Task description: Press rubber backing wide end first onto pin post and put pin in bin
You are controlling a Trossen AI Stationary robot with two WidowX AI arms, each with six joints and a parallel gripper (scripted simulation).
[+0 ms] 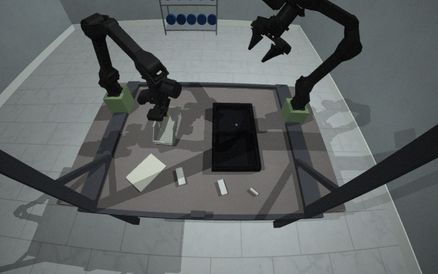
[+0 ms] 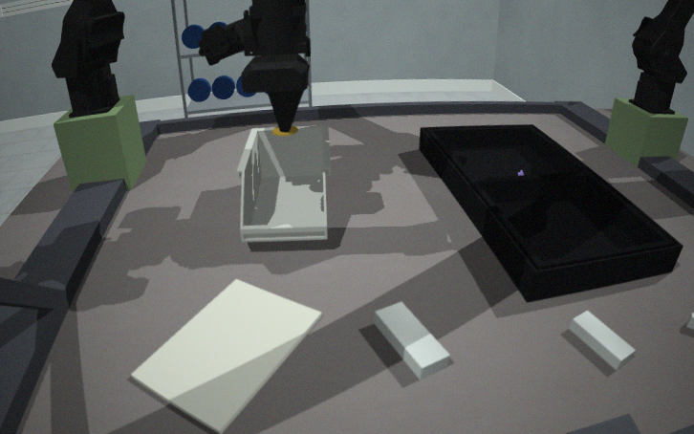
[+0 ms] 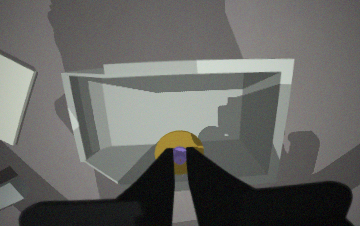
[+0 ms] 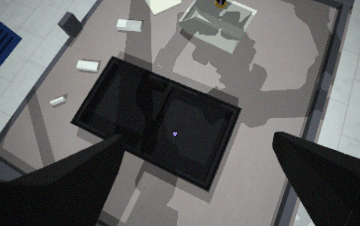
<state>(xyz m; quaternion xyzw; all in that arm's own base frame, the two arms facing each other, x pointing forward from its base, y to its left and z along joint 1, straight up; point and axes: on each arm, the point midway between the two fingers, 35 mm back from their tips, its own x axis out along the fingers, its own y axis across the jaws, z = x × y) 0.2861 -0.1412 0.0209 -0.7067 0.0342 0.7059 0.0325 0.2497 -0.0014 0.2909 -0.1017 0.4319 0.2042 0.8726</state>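
Now: left hand 1 cm past the white bin and 10 cm above it. From my left hand the other things lie so: yellow pin: 3 cm below; then cream flat plate: 24 cm behind, 6 cm to the left, 14 cm below; then black tray: 2 cm behind, 32 cm to the right, 12 cm below.
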